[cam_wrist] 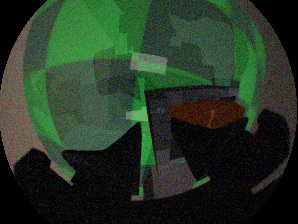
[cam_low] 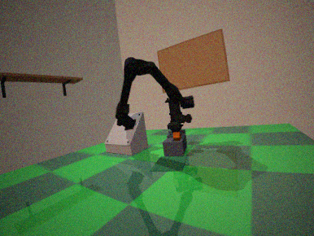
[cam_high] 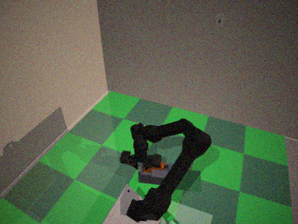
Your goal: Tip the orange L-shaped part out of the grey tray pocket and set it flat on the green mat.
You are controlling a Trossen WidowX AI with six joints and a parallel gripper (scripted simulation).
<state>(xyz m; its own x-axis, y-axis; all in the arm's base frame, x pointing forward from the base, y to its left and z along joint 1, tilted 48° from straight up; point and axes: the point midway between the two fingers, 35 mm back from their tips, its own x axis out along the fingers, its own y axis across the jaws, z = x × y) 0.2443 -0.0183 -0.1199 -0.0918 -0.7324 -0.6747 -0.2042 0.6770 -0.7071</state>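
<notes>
Right now the orange L-shaped part is 50 mm to the right of my gripper tip.
</notes>
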